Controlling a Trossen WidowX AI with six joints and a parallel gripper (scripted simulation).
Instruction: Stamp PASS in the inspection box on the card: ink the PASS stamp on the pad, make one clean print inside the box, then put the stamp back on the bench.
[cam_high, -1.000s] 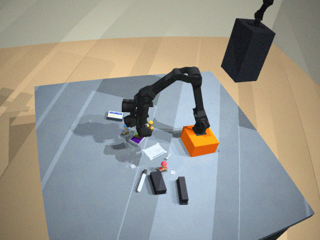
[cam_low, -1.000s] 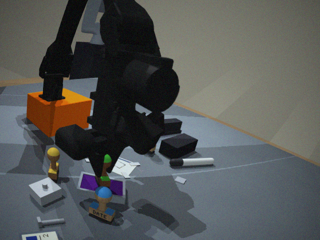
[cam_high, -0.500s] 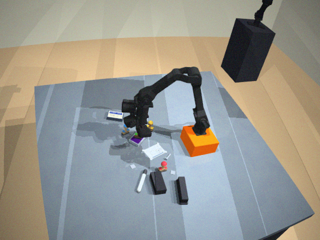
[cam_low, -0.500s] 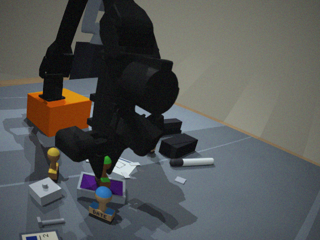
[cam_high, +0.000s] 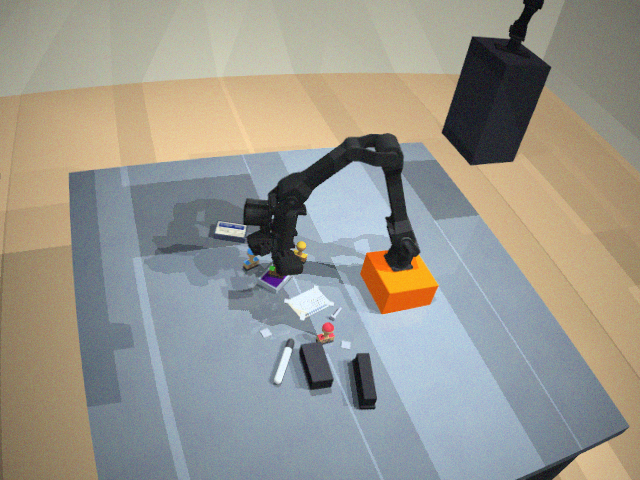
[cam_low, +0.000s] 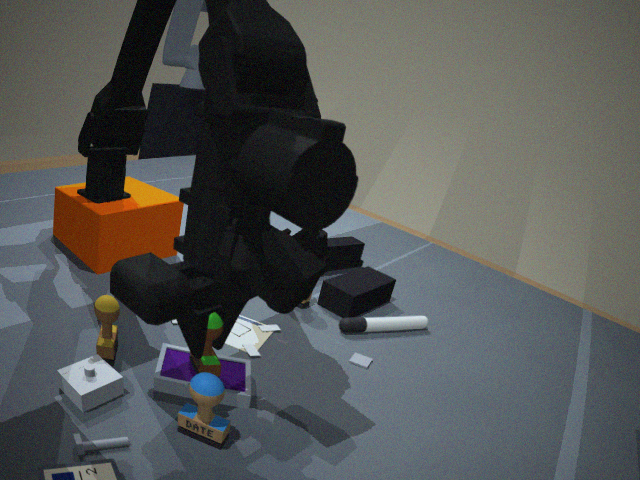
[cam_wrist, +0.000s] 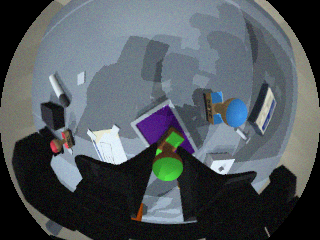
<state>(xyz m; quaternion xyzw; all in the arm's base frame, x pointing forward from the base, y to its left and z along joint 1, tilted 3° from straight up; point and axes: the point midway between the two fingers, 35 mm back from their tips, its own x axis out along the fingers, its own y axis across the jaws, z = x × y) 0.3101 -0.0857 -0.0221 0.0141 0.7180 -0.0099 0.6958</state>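
The green stamp is right at my gripper tip. Round my gripper tip: blue date stamp: 6 cm to the right, 5 cm ahead, 2 cm below; then yellow-knobbed stamp: 9 cm behind, 6 cm to the right, 2 cm below; then purple ink pad: 3 cm below.
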